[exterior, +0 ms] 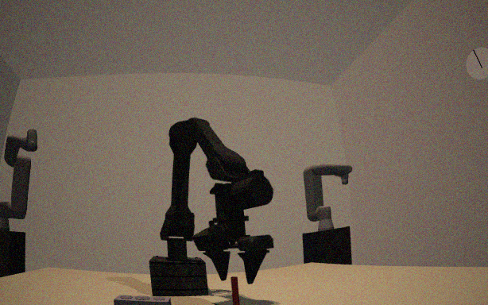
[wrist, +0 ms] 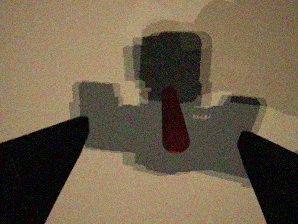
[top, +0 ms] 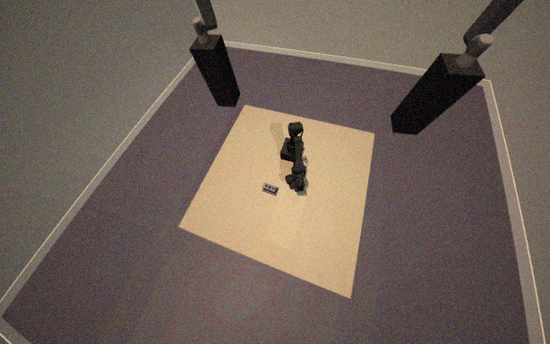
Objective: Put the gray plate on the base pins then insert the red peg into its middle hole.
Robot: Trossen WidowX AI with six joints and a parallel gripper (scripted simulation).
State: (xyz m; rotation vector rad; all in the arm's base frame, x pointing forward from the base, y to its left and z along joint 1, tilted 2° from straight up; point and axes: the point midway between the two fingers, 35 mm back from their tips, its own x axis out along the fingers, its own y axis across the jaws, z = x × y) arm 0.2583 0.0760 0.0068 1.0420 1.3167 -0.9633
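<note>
The red peg lies 30 mm below my gripper tip. Also, from my gripper tip: gray plate: 70 mm ahead, 200 mm to the right, 20 mm below; base: 70 mm ahead, 200 mm to the right, 60 mm below.
</note>
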